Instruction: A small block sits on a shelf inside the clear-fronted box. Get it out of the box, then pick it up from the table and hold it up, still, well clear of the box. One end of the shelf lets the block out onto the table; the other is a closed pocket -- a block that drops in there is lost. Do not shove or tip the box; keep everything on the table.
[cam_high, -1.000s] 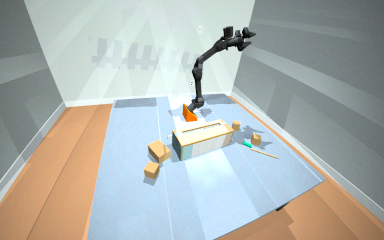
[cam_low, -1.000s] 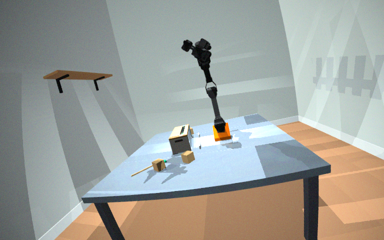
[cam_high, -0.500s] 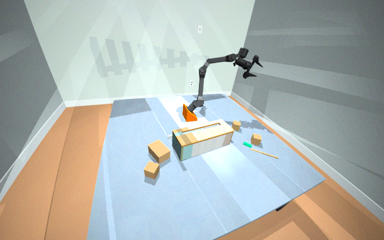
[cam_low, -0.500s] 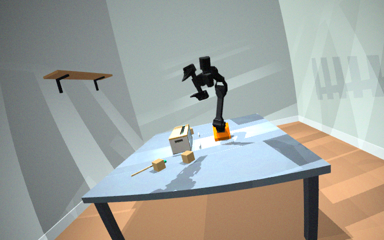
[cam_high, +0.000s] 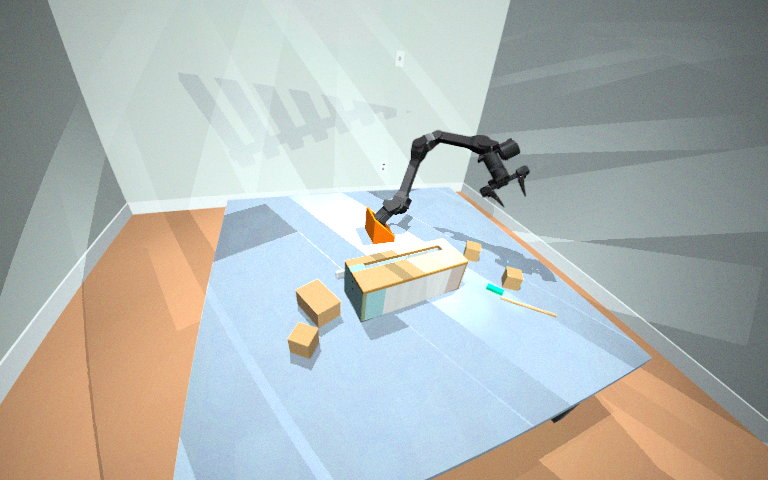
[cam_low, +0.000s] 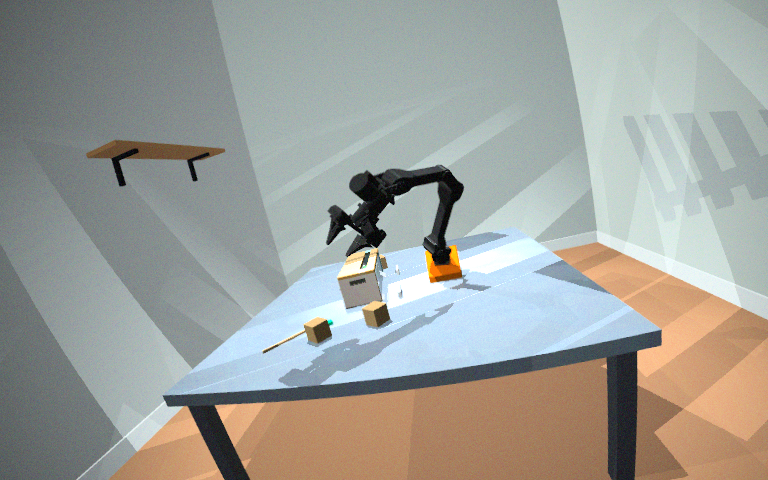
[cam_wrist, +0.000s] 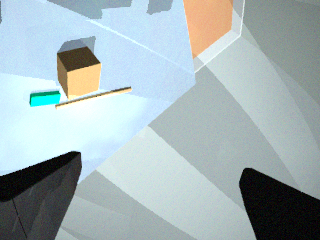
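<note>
The long wooden box lies 9 cm ahead of my gripper tip, 44 cm to the right of it and 21 cm below it. Also, from my gripper tip: small tan piece (17 cm ahead, 72 cm to the right, 25 cm below).
</note>
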